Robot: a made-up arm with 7 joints.
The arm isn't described. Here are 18 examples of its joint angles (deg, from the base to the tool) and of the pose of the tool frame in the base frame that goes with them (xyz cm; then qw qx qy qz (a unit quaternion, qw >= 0)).
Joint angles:
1: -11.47 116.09 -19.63 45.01 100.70 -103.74 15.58
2: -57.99 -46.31 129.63 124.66 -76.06 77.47 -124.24
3: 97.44 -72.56 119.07 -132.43 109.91 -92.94 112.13
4: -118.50 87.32 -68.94 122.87 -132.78 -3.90 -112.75
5: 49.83 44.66 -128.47 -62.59 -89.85 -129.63 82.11
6: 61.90 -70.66 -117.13 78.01 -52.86 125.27 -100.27
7: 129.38 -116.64 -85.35 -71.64 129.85 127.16 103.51
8: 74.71 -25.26 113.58 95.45 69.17 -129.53 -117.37
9: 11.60 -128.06 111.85 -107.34 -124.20 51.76 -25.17
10: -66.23 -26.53 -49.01 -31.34 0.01 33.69 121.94
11: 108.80 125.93 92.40 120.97 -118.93 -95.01 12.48
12: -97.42 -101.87 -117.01 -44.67 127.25 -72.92 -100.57
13: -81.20 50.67 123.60 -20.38 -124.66 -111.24 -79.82
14: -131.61 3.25 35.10 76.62 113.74 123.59 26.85
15: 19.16 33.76 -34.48 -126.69 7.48 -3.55 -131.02
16: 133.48 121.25 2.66 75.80 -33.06 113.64 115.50
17: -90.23 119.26 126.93 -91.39 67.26 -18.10 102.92
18: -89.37 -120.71 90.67 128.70 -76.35 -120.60 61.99
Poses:
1: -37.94 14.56 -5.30 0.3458 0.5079 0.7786 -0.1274
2: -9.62 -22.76 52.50 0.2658 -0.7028 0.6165 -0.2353
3: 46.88 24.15 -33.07 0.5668 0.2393 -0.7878 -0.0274
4: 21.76 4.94 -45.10 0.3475 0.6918 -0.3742 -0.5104
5: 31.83 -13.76 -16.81 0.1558 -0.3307 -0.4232 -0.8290
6: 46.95 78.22 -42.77 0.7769 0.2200 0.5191 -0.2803
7: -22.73 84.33 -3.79 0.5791 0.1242 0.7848 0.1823
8: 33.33 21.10 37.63 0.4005 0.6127 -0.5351 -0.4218
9: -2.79 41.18 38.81 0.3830 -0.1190 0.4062 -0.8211
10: 67.06 30.51 52.06 0.5126 -0.5973 -0.4056 -0.4648
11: 0.97 85.70 49.06 0.6840 0.3519 0.5177 -0.3744
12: -17.26 66.39 45.03 0.8743 -0.0509 0.3884 0.2866
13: -66.64 19.34 9.78 0.3791 0.7837 0.3663 -0.3285
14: 18.37 22.78 28.79 0.4484 -0.5942 -0.6263 0.2316
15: -0.38 -19.87 -50.34 0.1073 0.1447 -0.9575 -0.2250
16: -13.99 60.41 88.59 0.3194 -0.6322 -0.6393 -0.2993
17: -54.04 75.13 -24.19 0.7205 -0.5296 0.4239 -0.1441
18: 12.90 30.43 72.21 0.3333 -0.4055 0.2702 0.8071
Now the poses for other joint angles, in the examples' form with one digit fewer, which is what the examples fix.
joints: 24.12 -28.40 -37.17 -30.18 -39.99 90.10 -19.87
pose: -7.0 21.3 -51.4 0.457 0.187 0.869 -0.035
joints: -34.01 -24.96 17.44 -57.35 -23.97 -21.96 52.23
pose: 6.4 -1.1 -41.0 0.843 -0.424 -0.007 -0.330
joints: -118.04 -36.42 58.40 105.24 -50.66 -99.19 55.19
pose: 28.2 -25.8 30.8 0.271 -0.417 -0.597 0.630
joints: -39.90 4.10 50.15 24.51 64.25 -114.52 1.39
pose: 10.7 4.6 -18.8 0.095 0.186 -0.977 -0.054
